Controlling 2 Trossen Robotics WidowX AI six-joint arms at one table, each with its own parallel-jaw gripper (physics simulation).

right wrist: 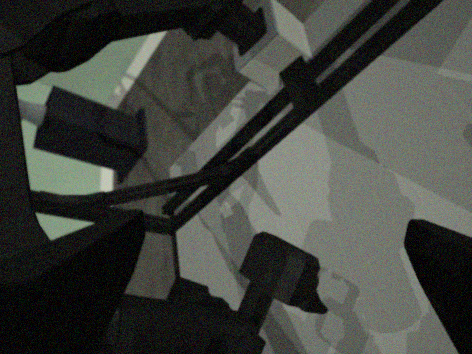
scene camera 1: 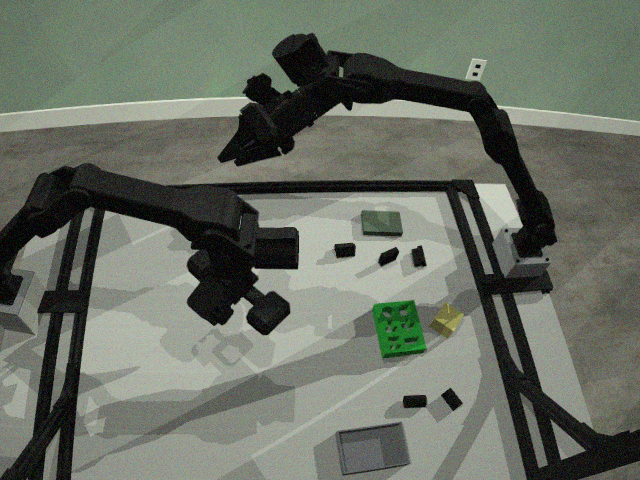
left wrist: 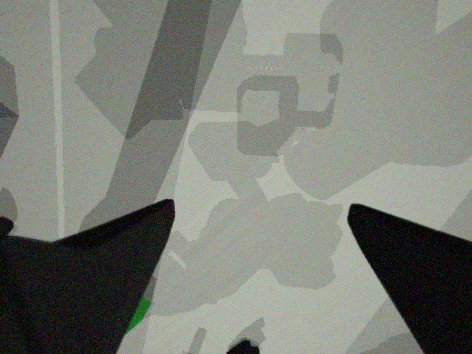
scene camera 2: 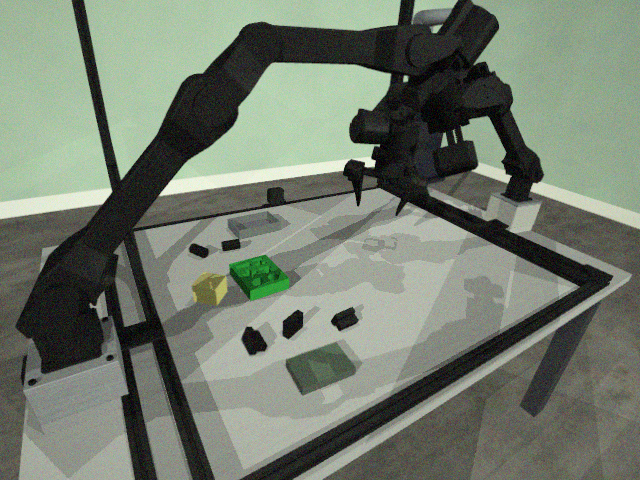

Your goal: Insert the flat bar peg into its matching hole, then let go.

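Observation:
The green board with shaped holes (scene camera 1: 399, 352) (scene camera 2: 268, 293) (left wrist: 139, 313) lies on the table. Beyond it in scene camera 1 are three black pegs (scene camera 1: 344, 250) (scene camera 1: 388, 256) (scene camera 1: 418, 256); nearer are two more, one (scene camera 1: 415, 400) (scene camera 2: 231, 244) with a rectangular outline and one tilted peg (scene camera 1: 451, 398) (scene camera 2: 199, 250). Which is the flat bar is unclear. My left gripper (scene camera 2: 378, 204) (left wrist: 260, 209) is open and empty, high above the table; its fingertips are hidden in scene camera 1. My right gripper (scene camera 1: 229, 159) is open and empty, high above the table's far edge in scene camera 1.
A yellow block (scene camera 1: 446, 321) (scene camera 2: 209, 289) is beside the board. A grey-green slab (scene camera 1: 381, 223) (scene camera 2: 320, 367) lies near three pegs. A grey tray (scene camera 1: 339, 454) (scene camera 2: 238, 229) stands near the other two. Black rails (scene camera 1: 330, 187) edge the table. The two arms cross closely in scene camera 2.

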